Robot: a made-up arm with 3 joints. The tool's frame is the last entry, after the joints.
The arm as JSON. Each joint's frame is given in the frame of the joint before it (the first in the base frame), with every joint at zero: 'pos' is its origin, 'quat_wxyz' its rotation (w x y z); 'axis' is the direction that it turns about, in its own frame. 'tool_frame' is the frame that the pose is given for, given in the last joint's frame.
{
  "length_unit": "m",
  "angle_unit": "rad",
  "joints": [
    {
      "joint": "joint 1",
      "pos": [
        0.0,
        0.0,
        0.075
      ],
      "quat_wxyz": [
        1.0,
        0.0,
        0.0,
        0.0
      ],
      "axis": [
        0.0,
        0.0,
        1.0
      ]
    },
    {
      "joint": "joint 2",
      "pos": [
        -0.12,
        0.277,
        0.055
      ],
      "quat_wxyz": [
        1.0,
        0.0,
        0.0,
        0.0
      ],
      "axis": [
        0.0,
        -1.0,
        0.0
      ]
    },
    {
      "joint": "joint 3",
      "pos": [
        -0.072,
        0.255,
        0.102
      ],
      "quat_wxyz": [
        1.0,
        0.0,
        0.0,
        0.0
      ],
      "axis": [
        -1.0,
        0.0,
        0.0
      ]
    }
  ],
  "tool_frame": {
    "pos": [
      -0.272,
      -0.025,
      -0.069
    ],
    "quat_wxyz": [
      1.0,
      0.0,
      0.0,
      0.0
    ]
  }
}
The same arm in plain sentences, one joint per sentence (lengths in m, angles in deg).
The arm has three revolute joints in a row. What follows holds with every joint at zero, and every direction is one of the base frame's. Joint 1 sits 0.0750 m along +z from the base frame's origin and turns about +z. Joint 2 sits 0.1200 m along -x and 0.2770 m along +y and 0.0550 m along +z from joint 1 and turns about -y. Joint 3 sits 0.0720 m along -x and 0.2550 m along +y and 0.1020 m along +z from joint 2 and turns about -x. The tool frame, which is the frame that the pose is given for, sits 0.2720 m along -x and 0.0250 m along -y and 0.0690 m along -z from joint 3; its axes are parallel to the base frame's.
